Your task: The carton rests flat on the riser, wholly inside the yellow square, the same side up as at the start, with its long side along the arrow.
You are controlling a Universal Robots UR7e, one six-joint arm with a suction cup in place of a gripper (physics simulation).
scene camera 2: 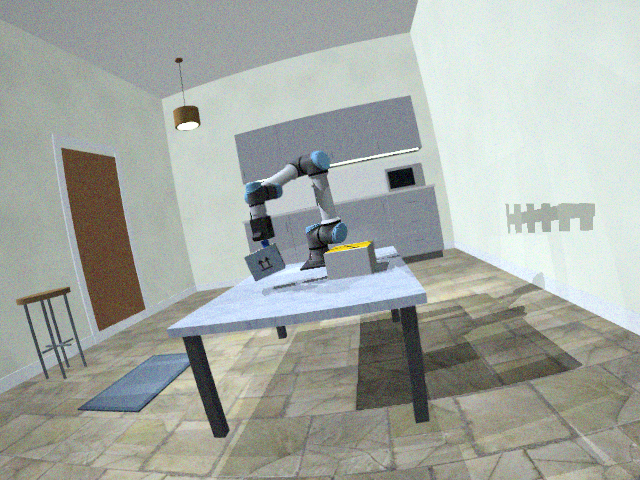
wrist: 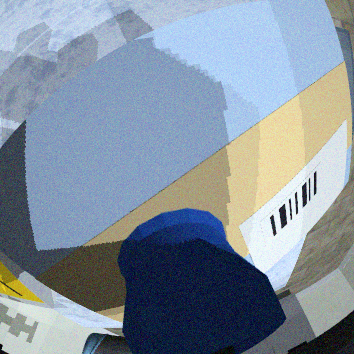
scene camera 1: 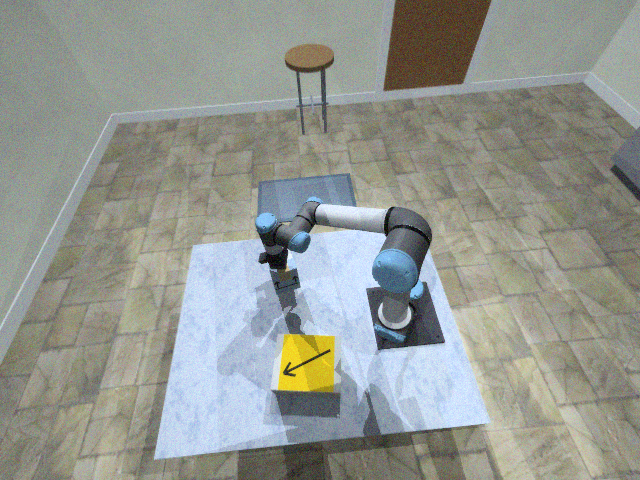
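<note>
The carton (scene camera 1: 287,279) (scene camera 2: 265,262) (wrist: 130,150) is grey-blue, with a tan tape strip and a white barcode label on top and two upright arrows on one side. It hangs tilted above the table, beyond the riser in scene camera 1. My gripper, a blue suction cup (scene camera 2: 265,243) (wrist: 185,280), is on its top and holds it; the contact face is hidden. The grey riser (scene camera 1: 310,404) (scene camera 2: 348,265) stands on the table. The yellow square (scene camera 1: 315,381) (scene camera 2: 352,246) (wrist: 17,289) on its top bears a black arrow (scene camera 1: 307,361), pointing lower left in scene camera 1.
The pale marbled table (scene camera 1: 206,361) (scene camera 2: 289,304) carries the arm's dark base plate (scene camera 1: 426,333), right of the riser in scene camera 1. A blue floor mat (scene camera 1: 330,188) (scene camera 2: 139,384) and a round stool (scene camera 1: 309,56) (scene camera 2: 43,296) stand beyond the table's edge.
</note>
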